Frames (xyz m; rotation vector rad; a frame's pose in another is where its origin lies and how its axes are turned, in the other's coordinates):
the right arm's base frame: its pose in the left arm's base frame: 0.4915 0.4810 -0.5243 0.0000 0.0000 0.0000
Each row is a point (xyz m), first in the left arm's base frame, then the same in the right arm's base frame.
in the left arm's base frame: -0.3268 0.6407 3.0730
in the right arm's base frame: -0.8183 0.1597 3.5973
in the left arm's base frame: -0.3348 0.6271 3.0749
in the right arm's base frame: -0.8263 0.1461 3.5992
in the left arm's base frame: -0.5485 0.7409 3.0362
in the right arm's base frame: -1.0400 0.2599 3.5605
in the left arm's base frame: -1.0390 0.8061 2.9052
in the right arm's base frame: -1.5305 0.3251 3.4295
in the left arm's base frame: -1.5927 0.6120 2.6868
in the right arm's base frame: -2.0842 0.1310 3.2111
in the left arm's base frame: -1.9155 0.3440 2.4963
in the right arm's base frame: -2.4070 -0.1370 3.0206
